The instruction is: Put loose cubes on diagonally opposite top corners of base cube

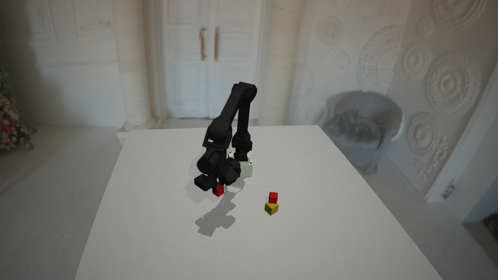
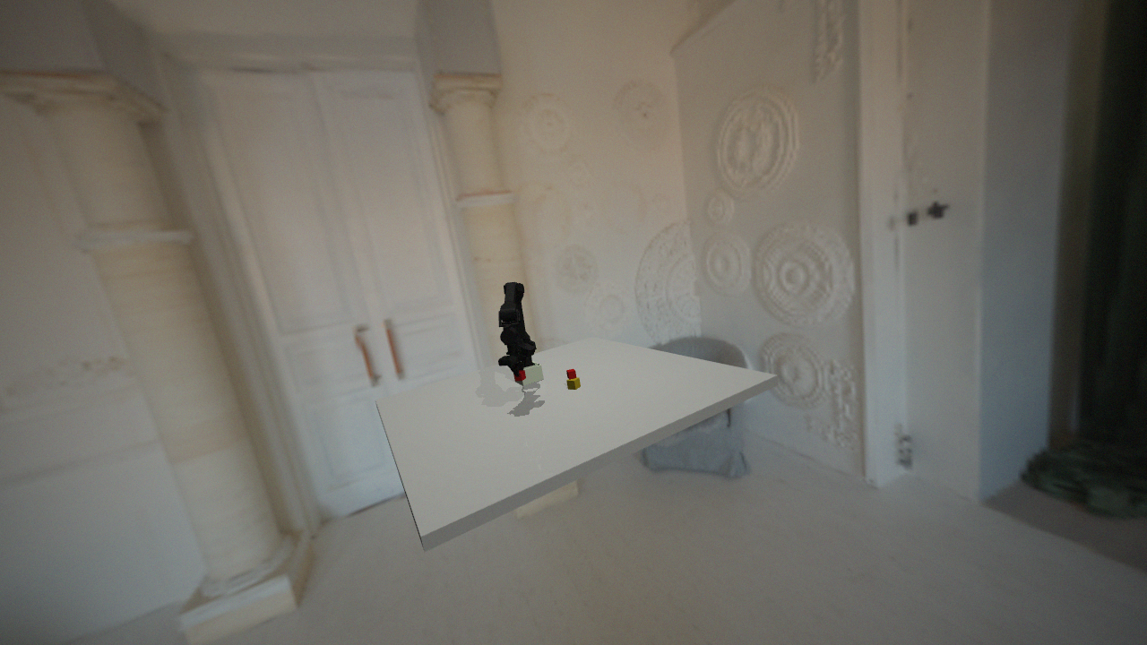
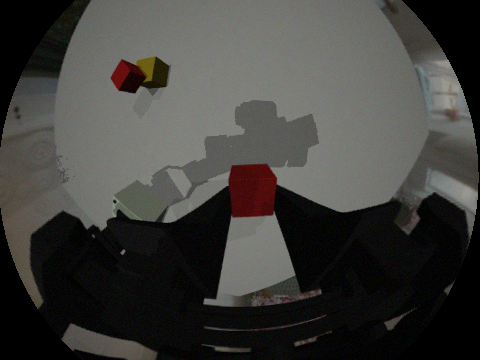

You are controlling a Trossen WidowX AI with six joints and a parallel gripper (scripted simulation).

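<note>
Now: the yellow cube 220 mm to the left of my gripper tip, 100 mm below it and 20 mm ahead of it. Also, from my gripper tip: red cube (right at my gripper tip).
</note>
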